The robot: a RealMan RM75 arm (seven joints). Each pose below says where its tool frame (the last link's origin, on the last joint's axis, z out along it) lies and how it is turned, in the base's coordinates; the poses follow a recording.
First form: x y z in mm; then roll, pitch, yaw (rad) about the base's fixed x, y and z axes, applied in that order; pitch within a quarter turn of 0, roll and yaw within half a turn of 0.
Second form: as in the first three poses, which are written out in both.
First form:
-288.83, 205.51, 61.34, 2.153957, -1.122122, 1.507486
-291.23, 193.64, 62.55, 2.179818, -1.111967, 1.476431
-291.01, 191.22, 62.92, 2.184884, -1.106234, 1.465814
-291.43, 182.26, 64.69, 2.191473, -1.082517, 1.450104
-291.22, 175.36, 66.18, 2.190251, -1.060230, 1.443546
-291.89, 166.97, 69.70, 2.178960, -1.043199, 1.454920
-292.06, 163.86, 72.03, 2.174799, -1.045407, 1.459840
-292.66, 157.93, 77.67, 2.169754, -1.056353, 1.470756
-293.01, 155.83, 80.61, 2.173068, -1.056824, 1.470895
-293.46, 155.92, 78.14, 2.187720, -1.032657, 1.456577
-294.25, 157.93, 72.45, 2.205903, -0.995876, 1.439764
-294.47, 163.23, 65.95, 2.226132, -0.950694, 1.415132
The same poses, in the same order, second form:
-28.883, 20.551, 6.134, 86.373, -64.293, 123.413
-29.123, 19.364, 6.255, 84.593, -63.711, 124.894
-29.101, 19.122, 6.292, 83.985, -63.383, 125.185
-29.143, 18.226, 6.469, 83.085, -62.024, 125.562
-29.122, 17.536, 6.618, 82.709, -60.747, 125.492
-29.189, 16.697, 6.970, 83.361, -59.771, 124.845
-29.206, 16.386, 7.203, 83.643, -59.897, 124.607
-29.266, 15.793, 7.767, 84.268, -60.525, 124.318
-29.301, 15.583, 8.061, 84.276, -60.552, 124.508
-29.346, 15.592, 7.814, 83.456, -59.167, 125.347
-29.425, 15.793, 7.245, 82.492, -57.059, 126.389
-29.447, 16.323, 6.595, 81.081, -54.471, 127.548

